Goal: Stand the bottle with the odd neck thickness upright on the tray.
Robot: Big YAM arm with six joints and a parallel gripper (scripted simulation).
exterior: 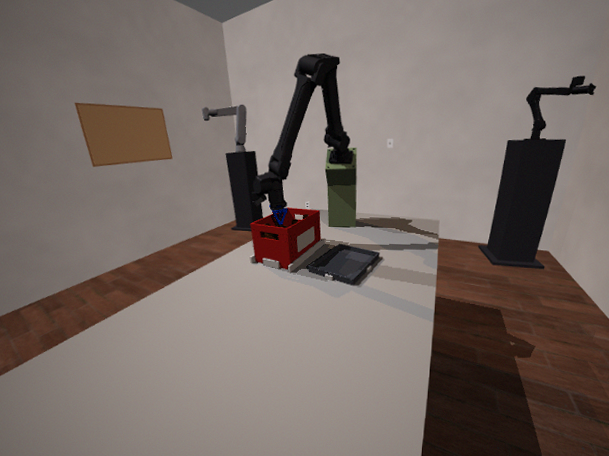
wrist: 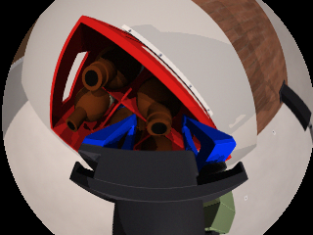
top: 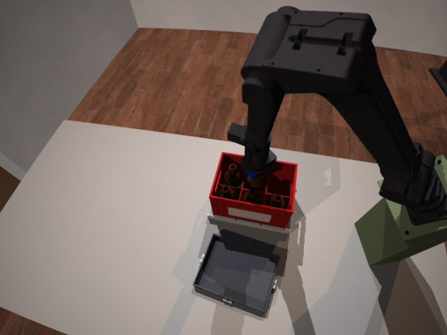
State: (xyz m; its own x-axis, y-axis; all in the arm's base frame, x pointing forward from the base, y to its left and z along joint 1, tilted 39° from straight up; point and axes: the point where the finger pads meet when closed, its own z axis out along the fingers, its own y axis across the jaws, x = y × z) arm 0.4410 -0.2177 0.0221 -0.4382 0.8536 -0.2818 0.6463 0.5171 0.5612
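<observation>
The crate lies 7 cm below my hand, 4 cm to the left of it and 1 cm ahead of it. Round my hand: dark grey tray: 31 cm to the left, 14 cm below, 7 cm ahead; brown bottle: 11 cm ahead, 7 cm to the left, 6 cm below.
</observation>
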